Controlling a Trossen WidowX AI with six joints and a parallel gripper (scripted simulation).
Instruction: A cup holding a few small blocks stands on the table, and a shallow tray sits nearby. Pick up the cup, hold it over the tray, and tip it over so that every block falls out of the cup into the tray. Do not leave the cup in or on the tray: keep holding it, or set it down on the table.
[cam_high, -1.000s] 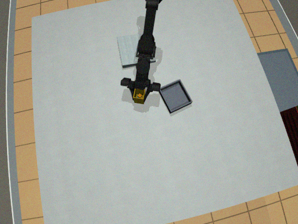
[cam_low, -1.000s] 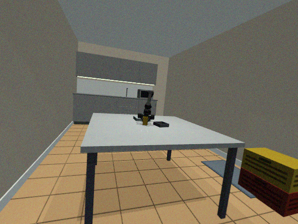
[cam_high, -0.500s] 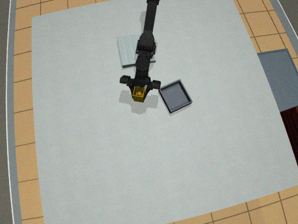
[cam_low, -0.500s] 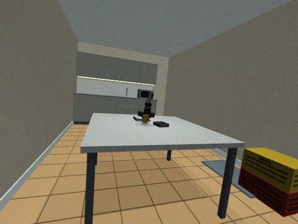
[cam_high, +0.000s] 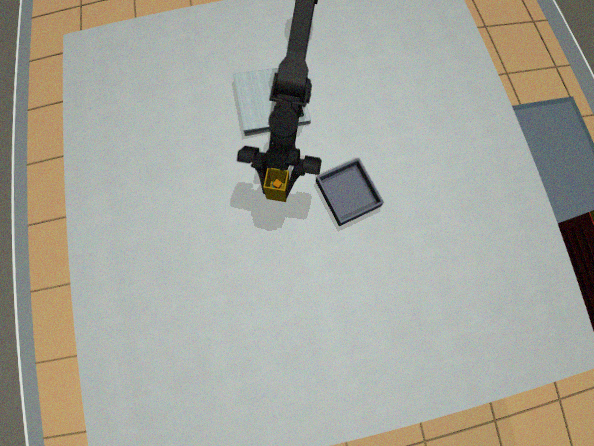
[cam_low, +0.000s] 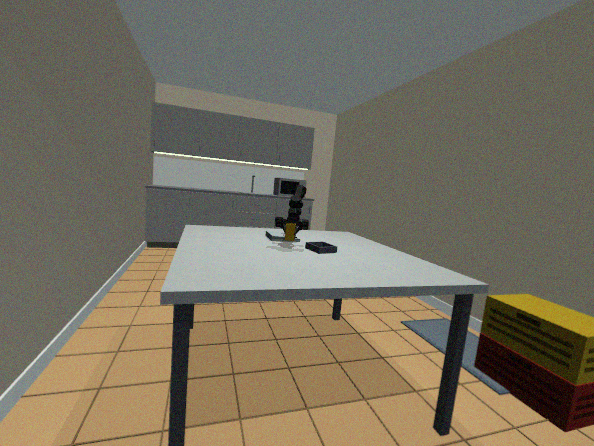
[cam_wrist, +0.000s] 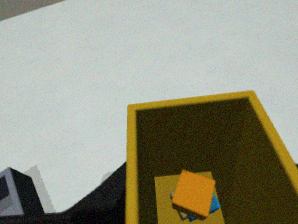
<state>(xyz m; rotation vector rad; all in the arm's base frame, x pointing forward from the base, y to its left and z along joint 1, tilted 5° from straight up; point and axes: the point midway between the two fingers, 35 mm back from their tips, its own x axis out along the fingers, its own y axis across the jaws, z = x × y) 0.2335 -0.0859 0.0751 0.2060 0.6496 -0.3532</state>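
My gripper tip is now 2 cm past the orange block, 1 cm to the right of it and 1 cm below it. The rest, counted from my gripper tip: blue block 2 cm behind, 1 cm to the left, 1 cm below; then square yellow cup 2 cm behind, 1 cm to the left, 1 cm below.
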